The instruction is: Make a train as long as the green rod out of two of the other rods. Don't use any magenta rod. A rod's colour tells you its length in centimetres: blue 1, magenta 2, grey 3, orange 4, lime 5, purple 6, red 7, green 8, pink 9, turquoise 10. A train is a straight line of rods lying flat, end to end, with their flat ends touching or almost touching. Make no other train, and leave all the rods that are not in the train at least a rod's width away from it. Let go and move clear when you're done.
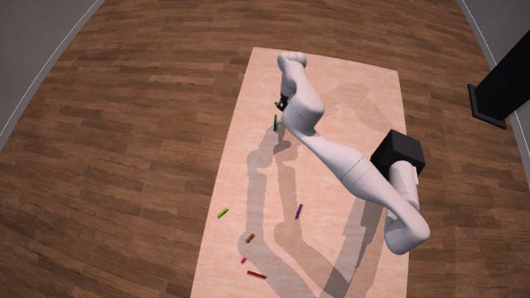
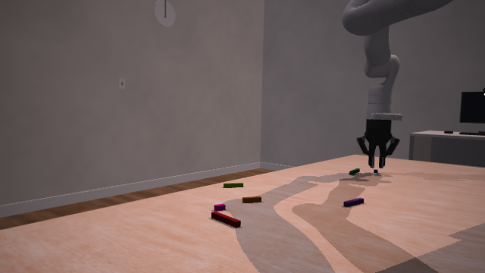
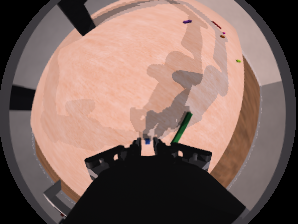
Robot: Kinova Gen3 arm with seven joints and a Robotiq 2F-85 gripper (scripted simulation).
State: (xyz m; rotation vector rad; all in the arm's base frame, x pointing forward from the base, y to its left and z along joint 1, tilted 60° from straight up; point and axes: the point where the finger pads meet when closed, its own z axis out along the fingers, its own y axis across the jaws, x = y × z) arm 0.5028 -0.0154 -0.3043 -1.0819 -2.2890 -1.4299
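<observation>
The blue rod is 3 cm below my hand. Also, from my hand: green rod 6 cm to the left, 4 cm ahead, 3 cm below; then lime rod 52 cm to the left, 12 cm ahead, 3 cm below; then purple rod 42 cm to the left, 17 cm behind, 3 cm below.
</observation>
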